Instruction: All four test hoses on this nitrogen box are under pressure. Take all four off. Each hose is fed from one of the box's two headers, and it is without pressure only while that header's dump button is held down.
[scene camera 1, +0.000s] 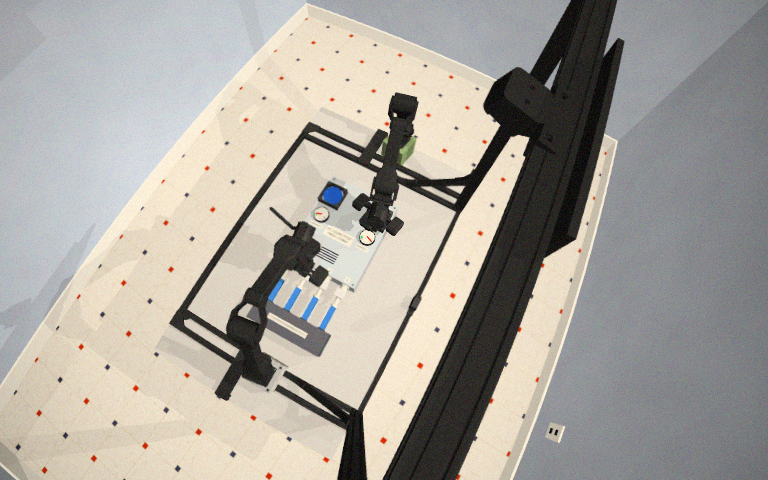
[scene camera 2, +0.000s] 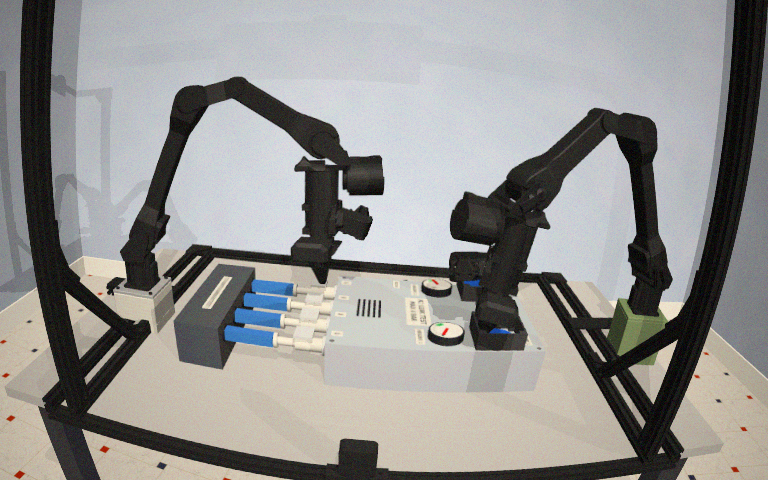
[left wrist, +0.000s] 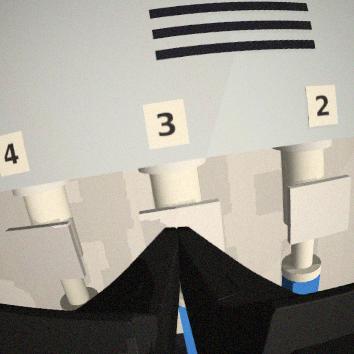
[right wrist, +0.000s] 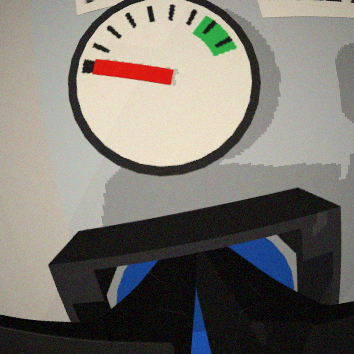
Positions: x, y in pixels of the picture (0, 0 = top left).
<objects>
my left gripper: scene camera 1 305, 269; scene camera 2; left wrist; not seen in the right wrist view (out of frame)
same spot on my left gripper: (left wrist: 224, 299) = (scene camera 2: 328, 261)
</objects>
